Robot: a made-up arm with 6 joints. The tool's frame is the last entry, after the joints.
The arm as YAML. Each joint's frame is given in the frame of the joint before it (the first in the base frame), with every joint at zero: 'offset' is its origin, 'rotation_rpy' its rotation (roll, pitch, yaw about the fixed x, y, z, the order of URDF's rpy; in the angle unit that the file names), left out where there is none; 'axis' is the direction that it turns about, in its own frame. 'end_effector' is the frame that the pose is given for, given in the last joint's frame.
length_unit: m
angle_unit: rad
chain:
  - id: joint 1
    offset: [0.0, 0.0, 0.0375]
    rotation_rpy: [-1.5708, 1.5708, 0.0]
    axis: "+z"
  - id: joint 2
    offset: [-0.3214, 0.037, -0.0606]
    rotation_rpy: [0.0, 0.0, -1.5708]
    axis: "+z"
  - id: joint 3
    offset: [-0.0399, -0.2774, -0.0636]
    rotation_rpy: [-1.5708, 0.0, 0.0]
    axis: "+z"
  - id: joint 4
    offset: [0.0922, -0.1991, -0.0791]
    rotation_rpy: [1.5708, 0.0, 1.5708]
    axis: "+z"
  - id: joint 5
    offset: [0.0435, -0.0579, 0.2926]
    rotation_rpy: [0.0, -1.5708, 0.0]
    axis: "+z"
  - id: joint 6
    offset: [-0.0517, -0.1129, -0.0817]
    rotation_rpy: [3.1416, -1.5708, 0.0]
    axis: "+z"
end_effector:
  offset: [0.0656, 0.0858, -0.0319]
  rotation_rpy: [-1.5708, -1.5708, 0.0]
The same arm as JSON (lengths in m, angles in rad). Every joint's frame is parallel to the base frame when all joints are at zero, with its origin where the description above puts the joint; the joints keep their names.
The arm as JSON. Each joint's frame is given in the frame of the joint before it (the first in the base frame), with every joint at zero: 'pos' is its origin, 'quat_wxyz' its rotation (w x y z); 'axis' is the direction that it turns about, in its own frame. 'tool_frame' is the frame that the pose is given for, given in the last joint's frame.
{"length_unit": "m", "angle_unit": "rad", "joints": [
  {"joint": "joint 1", "pos": [0.0, 0.0, 0.0375], "quat_wxyz": [1.0, 0.0, 0.0, 0.0], "axis": "+y"},
  {"joint": "joint 2", "pos": [-0.037, -0.0606, 0.3214], "quat_wxyz": [1.0, 0.0, 0.0, 0.0], "axis": "+y"},
  {"joint": "joint 3", "pos": [-0.0399, -0.0636, 0.2774], "quat_wxyz": [1.0, 0.0, 0.0, 0.0], "axis": "-z"},
  {"joint": "joint 4", "pos": [0.0922, 0.1991, 0.0791], "quat_wxyz": [1.0, 0.0, 0.0, 0.0], "axis": "+x"},
  {"joint": "joint 5", "pos": [0.2926, -0.0435, 0.0579], "quat_wxyz": [1.0, 0.0, 0.0, 0.0], "axis": "+y"},
  {"joint": "joint 6", "pos": [-0.0517, -0.0817, 0.1129], "quat_wxyz": [1.0, 0.0, 0.0, 0.0], "axis": "+x"}
], "tool_frame": {"pos": [-0.0319, 0.0656, 0.0858], "quat_wxyz": [1.0, -0.000004, 0.000002, 0.000002]}}

